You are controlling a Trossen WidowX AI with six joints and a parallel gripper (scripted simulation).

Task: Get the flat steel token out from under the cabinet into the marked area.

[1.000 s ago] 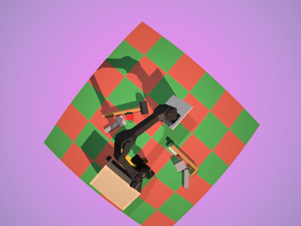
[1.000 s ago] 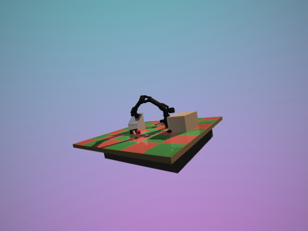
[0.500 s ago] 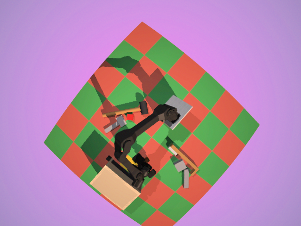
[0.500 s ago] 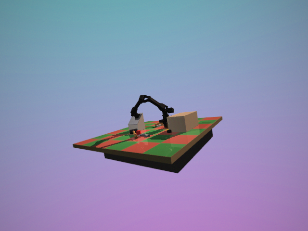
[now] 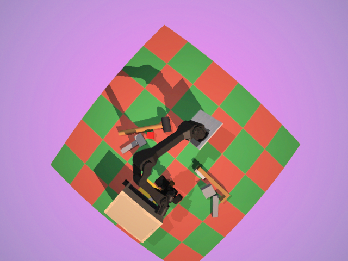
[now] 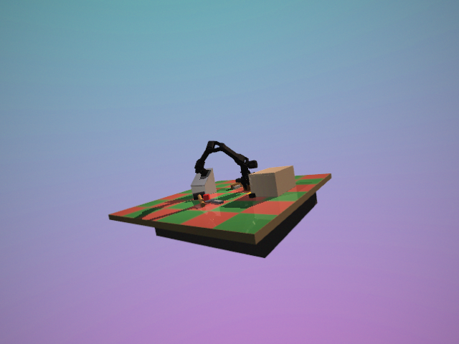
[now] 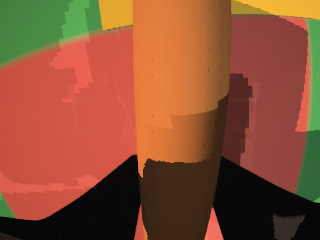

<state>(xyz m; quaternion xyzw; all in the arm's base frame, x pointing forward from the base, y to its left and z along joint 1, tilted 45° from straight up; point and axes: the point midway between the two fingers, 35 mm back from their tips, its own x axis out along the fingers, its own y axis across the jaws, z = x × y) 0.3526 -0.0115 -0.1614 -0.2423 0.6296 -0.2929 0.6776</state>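
The pale bar is 19 cm behind my gripper tip and 9 cm to the left of it. Also, from my gripper tip: grey block: 14 cm behind, 21 cm to the left, 1 cm above; then grey token: 25 cm ahead, 5 cm to the right; then red cube: 15 cm behind, 30 cm to the right, 1 cm above.
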